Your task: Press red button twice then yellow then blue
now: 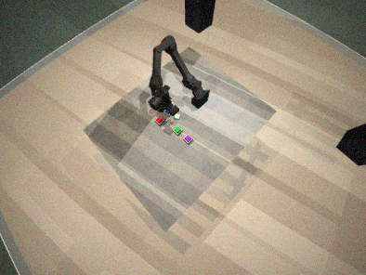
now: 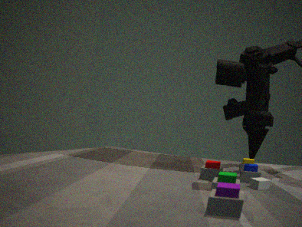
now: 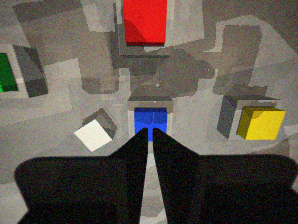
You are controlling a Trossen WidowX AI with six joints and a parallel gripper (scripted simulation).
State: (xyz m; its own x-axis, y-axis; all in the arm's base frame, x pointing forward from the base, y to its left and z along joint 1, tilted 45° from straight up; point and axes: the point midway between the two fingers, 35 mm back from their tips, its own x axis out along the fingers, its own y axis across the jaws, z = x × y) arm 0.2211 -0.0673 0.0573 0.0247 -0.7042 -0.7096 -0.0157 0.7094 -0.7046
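The blue button is 2 cm below my gripper tip. From my gripper tip the other things lie so: small white block: 2 cm behind, 7 cm to the left, 4 cm below; yellow button: 12 cm to the right, 2 cm below; red button: 9 cm ahead, 1 cm to the left, 2 cm below.
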